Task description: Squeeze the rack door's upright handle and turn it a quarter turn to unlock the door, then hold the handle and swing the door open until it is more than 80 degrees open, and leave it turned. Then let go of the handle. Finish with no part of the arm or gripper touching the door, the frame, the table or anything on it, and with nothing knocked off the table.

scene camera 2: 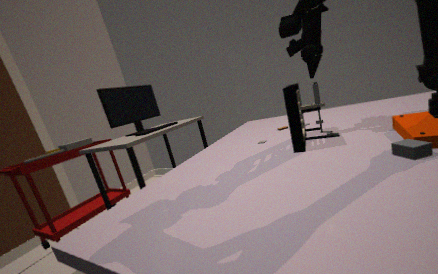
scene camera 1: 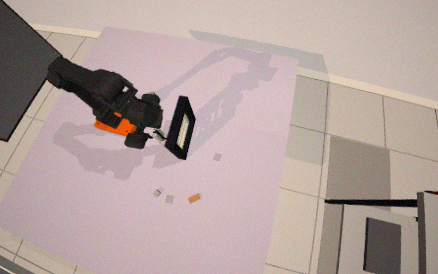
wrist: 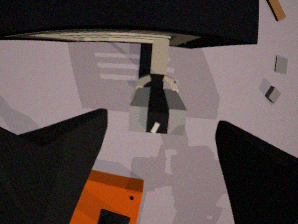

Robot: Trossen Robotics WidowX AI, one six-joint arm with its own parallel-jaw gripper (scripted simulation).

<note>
My gripper [scene camera 2: 311, 78] is open and holds nothing. Also in view: a grey block [scene camera 2: 410, 149].
My gripper shows as well in scene camera 1 [scene camera 1: 154, 130] and in the wrist view [wrist: 163, 123].
</note>
